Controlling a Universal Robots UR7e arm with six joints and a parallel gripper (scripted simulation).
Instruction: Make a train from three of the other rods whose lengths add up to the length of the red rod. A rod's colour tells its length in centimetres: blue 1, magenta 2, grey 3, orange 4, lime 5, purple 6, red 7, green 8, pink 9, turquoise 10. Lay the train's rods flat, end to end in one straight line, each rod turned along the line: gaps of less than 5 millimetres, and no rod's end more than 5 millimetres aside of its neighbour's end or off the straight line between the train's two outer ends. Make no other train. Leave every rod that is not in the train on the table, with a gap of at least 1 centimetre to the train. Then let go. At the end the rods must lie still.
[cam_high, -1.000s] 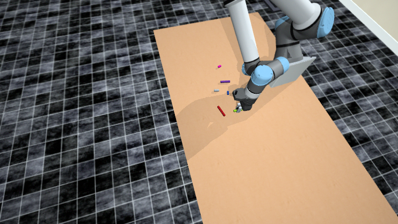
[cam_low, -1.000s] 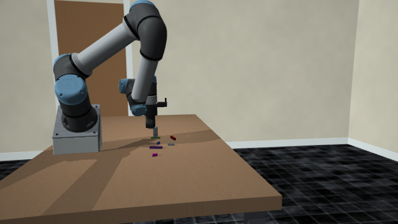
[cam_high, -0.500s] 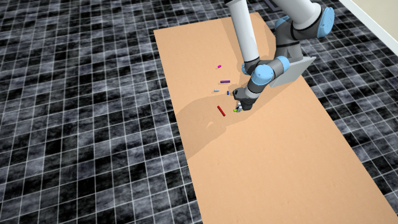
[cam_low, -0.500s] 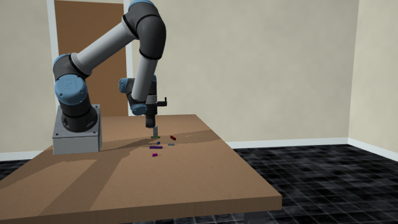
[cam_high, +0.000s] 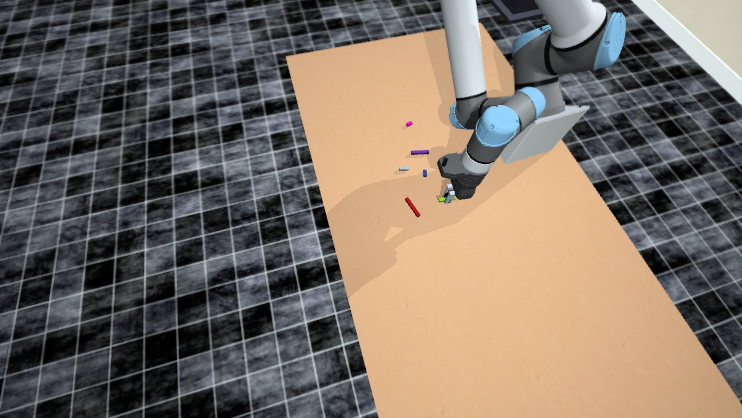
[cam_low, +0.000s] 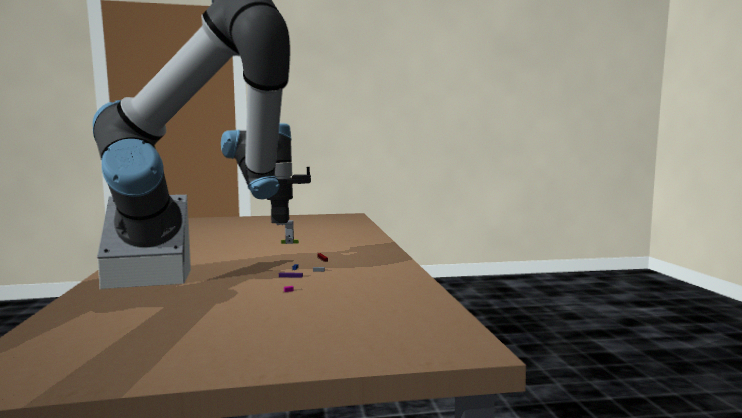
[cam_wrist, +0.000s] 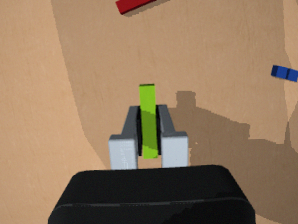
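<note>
The grey rod is 60 mm ahead of my hand, 170 mm to the right of it and 60 mm below it. Round my hand: red rod 90 mm ahead, 30 mm to the right, 60 mm below; then purple rod 10 mm behind, 210 mm to the right, 60 mm below; then lime rod 10 mm below.
</note>
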